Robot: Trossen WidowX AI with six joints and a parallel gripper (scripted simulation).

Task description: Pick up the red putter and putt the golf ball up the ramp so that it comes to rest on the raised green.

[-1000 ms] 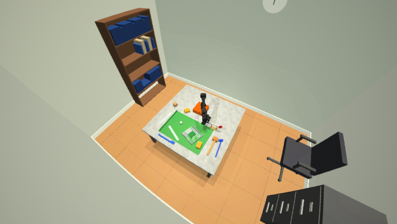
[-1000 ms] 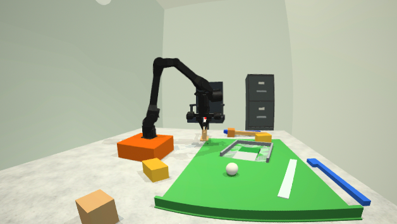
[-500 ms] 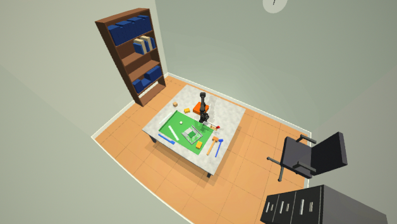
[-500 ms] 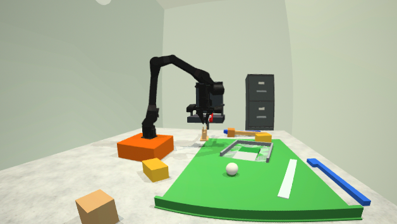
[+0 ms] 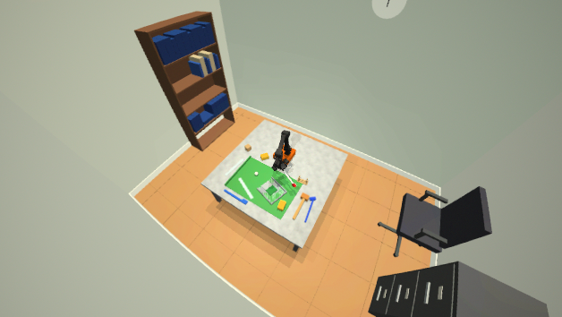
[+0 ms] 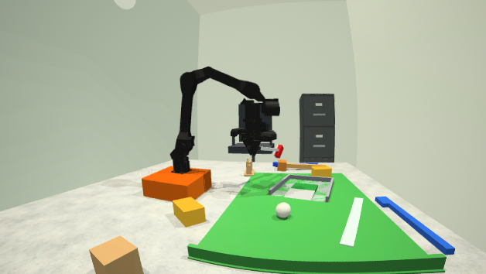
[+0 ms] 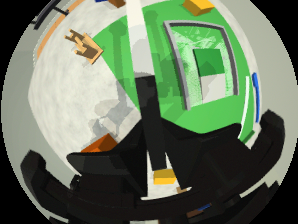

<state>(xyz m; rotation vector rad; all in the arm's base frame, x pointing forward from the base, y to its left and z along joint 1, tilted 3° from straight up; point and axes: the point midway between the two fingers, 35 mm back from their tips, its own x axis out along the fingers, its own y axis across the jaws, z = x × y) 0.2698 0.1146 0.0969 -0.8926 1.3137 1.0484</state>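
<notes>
My gripper tip is 3 cm short of the red putter, 11 cm to the right of it and 1 cm below it. The rest, counted from my gripper tip: white golf ball: 16 cm ahead, 23 cm to the right, 11 cm below; then green mat: 21 cm ahead, 8 cm to the right, 14 cm below; then tan block: 6 cm behind, 58 cm to the right, 11 cm below.
</notes>
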